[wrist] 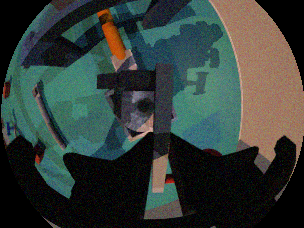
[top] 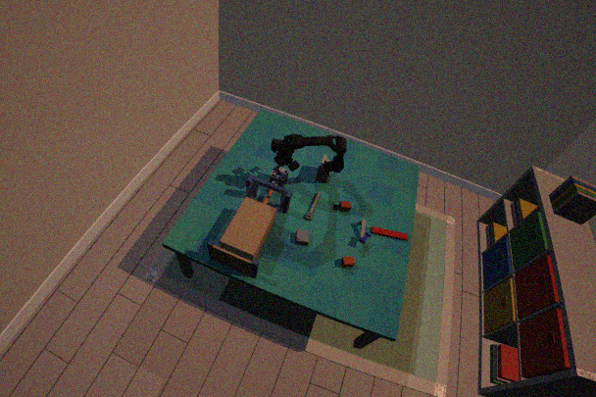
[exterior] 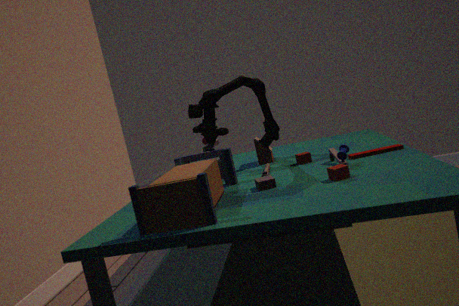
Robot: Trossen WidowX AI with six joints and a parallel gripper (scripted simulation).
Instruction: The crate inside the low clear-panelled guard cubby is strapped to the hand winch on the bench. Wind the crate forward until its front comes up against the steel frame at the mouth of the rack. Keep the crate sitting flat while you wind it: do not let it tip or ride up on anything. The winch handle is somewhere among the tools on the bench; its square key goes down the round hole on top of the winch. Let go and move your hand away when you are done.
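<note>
Right now the red knob is 6 cm behind my gripper tip, 1 cm to the right of it and 2 cm above it. From my gripper tip the other things lie so: winch (1 cm behind, 1 cm to the right, 13 cm below); red-knobbed handle (1 cm behind, 1 cm above); steel frame (17 cm ahead, 1 cm to the right, 6 cm below).
</note>
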